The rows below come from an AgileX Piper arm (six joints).
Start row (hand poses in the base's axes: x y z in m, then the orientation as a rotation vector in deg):
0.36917, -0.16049, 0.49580, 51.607, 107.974, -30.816
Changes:
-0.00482, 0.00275, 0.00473, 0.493, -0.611, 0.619
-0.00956, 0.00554, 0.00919, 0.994, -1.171, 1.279
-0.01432, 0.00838, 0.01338, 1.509, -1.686, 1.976
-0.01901, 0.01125, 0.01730, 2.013, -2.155, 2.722
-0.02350, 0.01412, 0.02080, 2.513, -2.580, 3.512
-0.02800, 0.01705, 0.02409, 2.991, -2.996, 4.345
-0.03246, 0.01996, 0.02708, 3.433, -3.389, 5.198
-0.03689, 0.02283, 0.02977, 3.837, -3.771, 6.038
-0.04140, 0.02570, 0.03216, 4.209, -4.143, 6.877
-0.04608, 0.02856, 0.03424, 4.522, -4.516, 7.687
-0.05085, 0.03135, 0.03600, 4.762, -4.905, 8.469
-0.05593, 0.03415, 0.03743, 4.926, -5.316, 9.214
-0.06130, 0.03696, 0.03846, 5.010, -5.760, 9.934
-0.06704, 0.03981, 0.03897, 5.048, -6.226, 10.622
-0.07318, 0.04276, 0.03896, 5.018, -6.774, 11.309
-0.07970, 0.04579, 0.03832, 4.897, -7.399, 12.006
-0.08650, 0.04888, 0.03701, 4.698, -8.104, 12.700
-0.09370, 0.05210, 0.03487, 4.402, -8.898, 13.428
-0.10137, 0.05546, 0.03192, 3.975, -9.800, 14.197
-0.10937, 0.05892, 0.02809, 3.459, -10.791, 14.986
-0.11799, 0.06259, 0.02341, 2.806, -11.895, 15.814
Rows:
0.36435, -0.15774, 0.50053, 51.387, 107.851, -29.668
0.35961, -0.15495, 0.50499, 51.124, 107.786, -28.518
0.35485, -0.15211, 0.50918, 50.826, 107.774, -27.359
0.35016, -0.14924, 0.51310, 50.465, 107.810, -26.206
0.34567, -0.14637, 0.51660, 50.052, 107.892, -25.054
0.34117, -0.14344, 0.51989, 49.578, 107.981, -23.902
0.33671, -0.14053, 0.52288, 49.058, 108.075, -22.784
0.33228, -0.13766, 0.52557, 48.523, 108.154, -21.715
0.32777, -0.13479, 0.52796, 47.966, 108.222, -20.682
0.32309, -0.13193, 0.53004, 47.400, 108.251, -19.720
0.31832, -0.12914, 0.53180, 46.818, 108.223, -18.835
0.31324, -0.12634, 0.53323, 46.226, 108.130, -18.031
0.30787, -0.12353, 0.53426, 45.614, 107.964, -17.300
0.30213, -0.12068, 0.53477, 45.009, 107.748, -16.620
0.29599, -0.11773, 0.53476, 44.372, 107.427, -15.964
0.28947, -0.11470, 0.53412, 43.679, 107.000, -15.347
0.28267, -0.11161, 0.53281, 42.953, 106.467, -14.765
0.27547, -0.10839, 0.53067, 42.146, 105.821, -14.208
0.26780, -0.10503, 0.52772, 41.233, 105.034, -13.693
0.25980, -0.10157, 0.52389, 40.261, 104.134, -13.205
0.25118, -0.09790, 0.51921, 39.185, 103.086, -12.761

